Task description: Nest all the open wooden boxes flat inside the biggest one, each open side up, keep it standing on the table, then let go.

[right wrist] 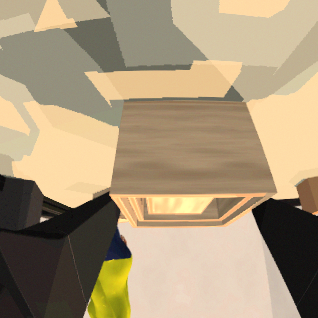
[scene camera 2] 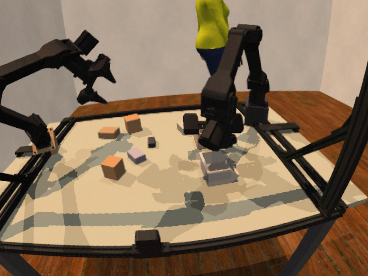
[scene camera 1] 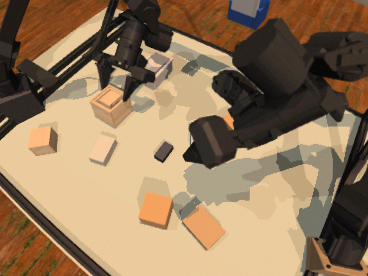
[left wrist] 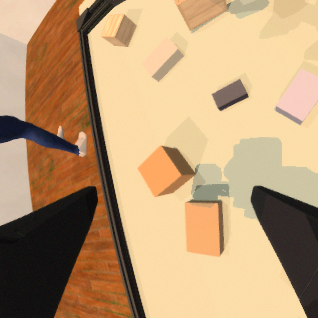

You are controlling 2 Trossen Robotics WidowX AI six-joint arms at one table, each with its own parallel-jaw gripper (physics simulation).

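Where they show: left gripper, between the fingertips: (scene camera 2: 111, 92) (left wrist: 175, 193); right gripper, between the fingertips: (right wrist: 187, 198) (scene camera 1: 113, 96); left arm's base, origin of its link: (scene camera 2: 42, 140) (scene camera 1: 341, 256); right arm's base, origin of its link: (scene camera 2: 257, 102) (scene camera 1: 9, 87).
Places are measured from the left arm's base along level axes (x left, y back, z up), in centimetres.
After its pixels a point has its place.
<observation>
A light wooden open box (scene camera 1: 112, 112) {x -21.1, y -57.6, z 0.8 cm} (left wrist: 202, 14) {x -22.9, y -56.8, z -3.1 cm} (right wrist: 190, 147) {x -28.6, y -59.1, z -1.8 cm} stands open side up, with at least one smaller box's rim showing inside it. My right gripper (scene camera 1: 115, 91) {x -26.4, y -59.9, z 0.3 cm} (right wrist: 187, 198) {x -26.4, y -59.9, z 0.3 cm} is shut on this box, one finger at each side; whether its bottom touches the table is unclear. In scene camera 2 my right gripper and arm hide most of it. A pale greyish open box (scene camera 1: 159, 70) {x -43.7, y -52.7, z -4.8 cm} (scene camera 2: 221, 176) {x -46.3, y -52.2, z -2.4 cm} stands on the table beside it, open side up, partly hidden by the right gripper in scene camera 1. My left gripper (scene camera 2: 109, 92) {x -8.7, y -31.9, z 14.7 cm} (left wrist: 175, 193) {x -8.7, y -31.9, z 14.7 cm} is open and empty, above the table.
Around stand an orange cube (scene camera 1: 156, 210) {x -0.2, y -38.9, z 0.4 cm} (left wrist: 161, 171) {x -1.3, y -38.7, z 0.4 cm}, a flat orange block (scene camera 1: 203, 227) {x 0.1, y -28.6, z -2.8 cm} (left wrist: 203, 228) {x -0.5, y -28.4, z -2.7 cm}, a dark block (scene camera 1: 164, 151) {x -15.8, y -42.2, z -3.7 cm} (left wrist: 230, 94) {x -16.1, y -42.1, z -3.7 cm}, a pale pink block (scene camera 1: 103, 148) {x -12.2, y -57.4, z -2.8 cm}, a small wooden block (scene camera 1: 43, 140) {x -9.4, y -73.0, z -0.9 cm}, a lavender-pink block (scene camera 2: 136, 155) {x -24.4, y -34.8, z -2.9 cm} and another orange cube (scene camera 2: 113, 167) {x -30.8, y -26.5, z -0.6 cm}.
</observation>
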